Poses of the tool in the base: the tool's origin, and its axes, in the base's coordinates. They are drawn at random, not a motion.
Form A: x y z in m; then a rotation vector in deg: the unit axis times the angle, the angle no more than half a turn.
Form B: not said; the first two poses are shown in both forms.
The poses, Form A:
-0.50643 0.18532 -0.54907 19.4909 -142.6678 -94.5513
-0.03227 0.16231 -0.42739 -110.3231 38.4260 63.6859
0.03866 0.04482 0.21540 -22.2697 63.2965 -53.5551
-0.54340 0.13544 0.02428 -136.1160 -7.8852 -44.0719
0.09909 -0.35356 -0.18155 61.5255 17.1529 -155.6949
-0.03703 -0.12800 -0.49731 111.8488 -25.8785 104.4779
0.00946 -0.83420 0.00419 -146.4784 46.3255 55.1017
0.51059 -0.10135 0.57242 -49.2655 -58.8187 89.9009
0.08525 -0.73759 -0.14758 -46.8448 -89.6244 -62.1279
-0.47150 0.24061 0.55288 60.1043 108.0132 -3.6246
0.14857 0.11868 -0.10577 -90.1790 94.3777 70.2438
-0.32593 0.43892 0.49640 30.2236 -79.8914 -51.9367
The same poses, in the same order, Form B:
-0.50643 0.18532 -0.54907 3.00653 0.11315 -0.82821 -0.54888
-0.03227 0.16231 -0.42739 2.32225 -0.82915 0.28880 0.47864
0.03866 0.04482 0.21540 1.49840 -0.25940 0.73728 -0.62381
-0.54340 0.13544 0.02428 2.50089 -0.94993 -0.05503 -0.30757
0.09909 -0.35356 -0.18155 2.93716 0.36560 0.10193 -0.92517
-0.03703 -0.12800 -0.49731 2.70923 0.72055 -0.16671 0.67306
0.00946 -0.83420 0.00419 2.84859 -0.89747 0.28384 0.33761
0.51059 -0.10135 0.57242 2.06281 -0.41683 -0.49766 0.76065
0.08525 -0.73759 -0.14758 2.07150 -0.39469 -0.75513 -0.52346
-0.47150 0.24061 0.55288 2.15832 0.48603 0.87345 -0.02931
0.14857 0.11868 -0.10577 2.58719 -0.60835 0.63668 0.47387
-0.32593 0.43892 0.49640 1.74476 0.30233 -0.79917 -0.51954

